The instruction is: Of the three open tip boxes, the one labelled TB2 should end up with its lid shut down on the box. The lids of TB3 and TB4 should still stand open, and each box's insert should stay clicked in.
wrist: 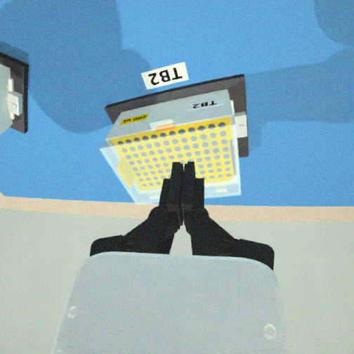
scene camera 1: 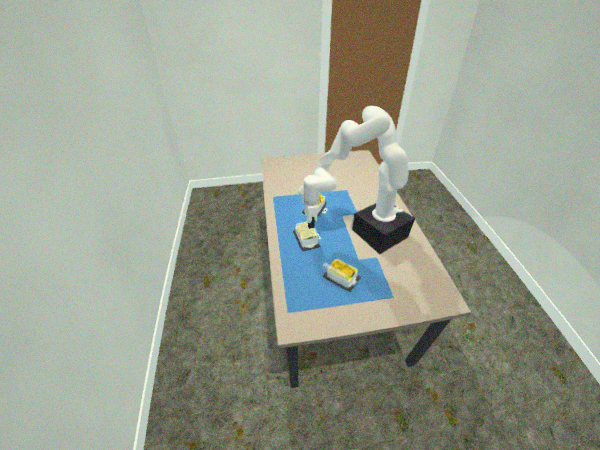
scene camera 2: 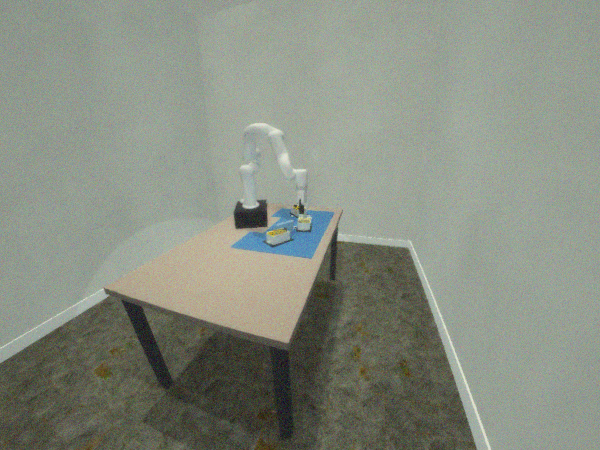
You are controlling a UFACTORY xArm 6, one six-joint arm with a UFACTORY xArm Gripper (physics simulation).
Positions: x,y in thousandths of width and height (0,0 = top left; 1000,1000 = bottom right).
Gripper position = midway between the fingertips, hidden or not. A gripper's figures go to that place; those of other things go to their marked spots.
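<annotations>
The gripper (wrist: 524,493) is 160 mm from the lens, while a clear lid (wrist: 400,453) sits 190 mm from the lens.
</annotations>
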